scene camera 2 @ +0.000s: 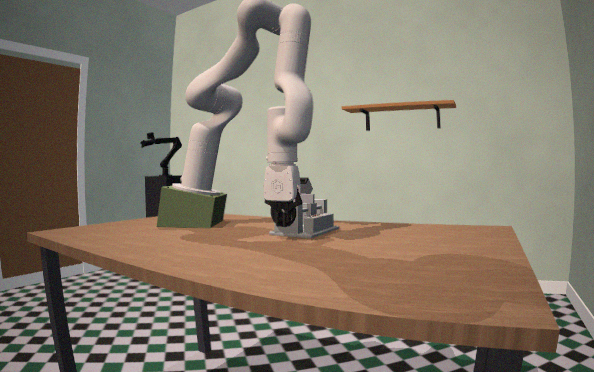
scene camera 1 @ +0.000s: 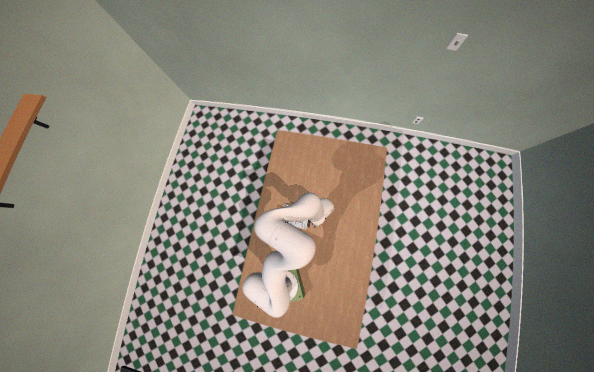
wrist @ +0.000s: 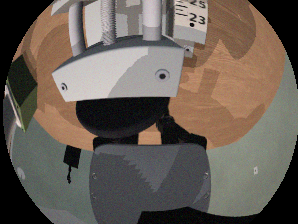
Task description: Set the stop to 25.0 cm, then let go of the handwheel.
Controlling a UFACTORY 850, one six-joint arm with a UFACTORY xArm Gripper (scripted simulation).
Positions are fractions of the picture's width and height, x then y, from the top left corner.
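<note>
Scene camera 2 gives me a view of my gripper (scene camera 2: 0.48, 0.61). The wrist view's got a handwheel (wrist: 0.41, 0.52) in it, and you can see my gripper (wrist: 0.50, 0.44) there too.
</note>
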